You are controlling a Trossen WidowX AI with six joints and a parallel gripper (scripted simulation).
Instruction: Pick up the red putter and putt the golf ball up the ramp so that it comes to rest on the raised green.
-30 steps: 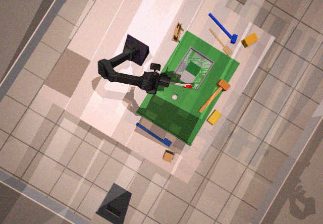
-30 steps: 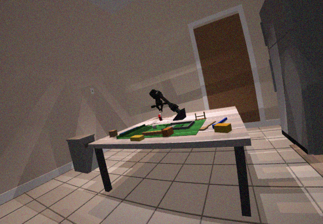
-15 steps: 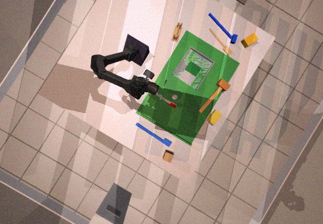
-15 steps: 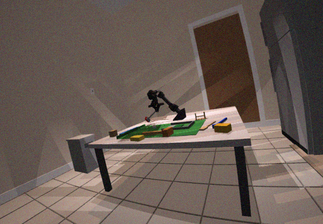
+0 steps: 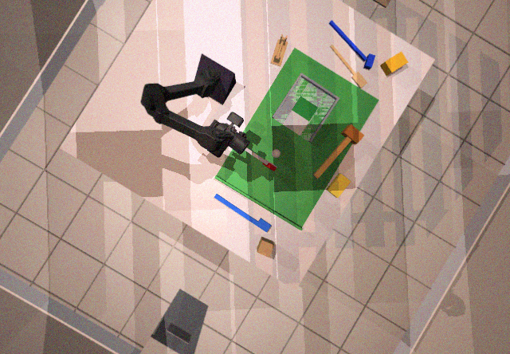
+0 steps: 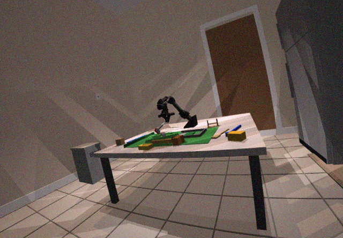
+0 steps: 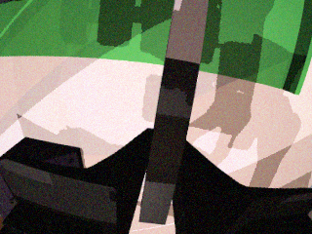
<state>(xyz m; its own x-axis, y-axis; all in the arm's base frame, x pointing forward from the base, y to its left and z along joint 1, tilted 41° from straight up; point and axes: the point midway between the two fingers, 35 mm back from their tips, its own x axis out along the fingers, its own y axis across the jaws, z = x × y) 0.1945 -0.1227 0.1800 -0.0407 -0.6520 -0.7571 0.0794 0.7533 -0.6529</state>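
My gripper tip is now 12 cm short of the red putter, 1 cm to the left of it and 1 cm above it. From my gripper tip the other things lie so: wooden rack: 48 cm to the left, 7 cm below, 1 cm ahead; white golf ball: 23 cm ahead, 8 cm below, 5 cm to the left; green mat: 29 cm ahead, 16 cm to the left, 10 cm below.
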